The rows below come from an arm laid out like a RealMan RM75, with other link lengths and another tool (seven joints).
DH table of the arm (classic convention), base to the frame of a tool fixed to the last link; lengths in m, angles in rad. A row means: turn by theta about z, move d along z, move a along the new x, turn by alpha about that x. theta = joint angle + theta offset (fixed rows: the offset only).
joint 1: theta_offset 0  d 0.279  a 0  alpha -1.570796
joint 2: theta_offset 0  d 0  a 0  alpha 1.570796
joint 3: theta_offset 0  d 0.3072  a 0  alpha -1.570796
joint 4: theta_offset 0  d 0  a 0  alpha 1.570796
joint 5: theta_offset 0  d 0.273  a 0  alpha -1.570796
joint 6: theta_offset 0  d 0  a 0  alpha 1.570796
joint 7: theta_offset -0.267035  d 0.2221  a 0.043  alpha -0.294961
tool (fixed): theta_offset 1.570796  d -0.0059  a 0  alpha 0
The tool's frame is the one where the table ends.
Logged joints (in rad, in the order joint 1, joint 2, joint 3, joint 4, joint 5, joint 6, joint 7), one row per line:
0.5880, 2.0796, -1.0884, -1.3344, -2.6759, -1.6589, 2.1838
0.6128, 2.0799, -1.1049, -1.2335, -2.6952, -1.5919, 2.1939
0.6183, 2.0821, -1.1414, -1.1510, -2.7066, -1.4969, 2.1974
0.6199, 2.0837, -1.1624, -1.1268, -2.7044, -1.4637, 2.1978
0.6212, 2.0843, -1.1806, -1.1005, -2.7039, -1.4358, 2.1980
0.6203, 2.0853, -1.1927, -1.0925, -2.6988, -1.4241, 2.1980
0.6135, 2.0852, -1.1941, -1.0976, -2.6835, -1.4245, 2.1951
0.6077, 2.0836, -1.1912, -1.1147, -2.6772, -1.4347, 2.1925
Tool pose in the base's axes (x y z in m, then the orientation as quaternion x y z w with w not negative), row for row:
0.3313, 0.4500, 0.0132, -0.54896, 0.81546, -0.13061, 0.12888
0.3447, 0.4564, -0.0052, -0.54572, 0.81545, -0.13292, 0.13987
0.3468, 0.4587, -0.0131, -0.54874, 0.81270, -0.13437, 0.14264
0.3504, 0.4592, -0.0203, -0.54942, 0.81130, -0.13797, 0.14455
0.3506, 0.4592, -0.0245, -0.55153, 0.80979, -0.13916, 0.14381
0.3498, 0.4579, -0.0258, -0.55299, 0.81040, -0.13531, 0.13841
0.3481, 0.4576, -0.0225, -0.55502, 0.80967, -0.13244, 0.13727
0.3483, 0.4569, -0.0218, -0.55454, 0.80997, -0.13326, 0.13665
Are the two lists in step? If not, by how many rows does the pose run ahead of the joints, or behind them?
The pose runs 1 row ahead of the joints: the pose in row i belongs to the joints in row i + 1.
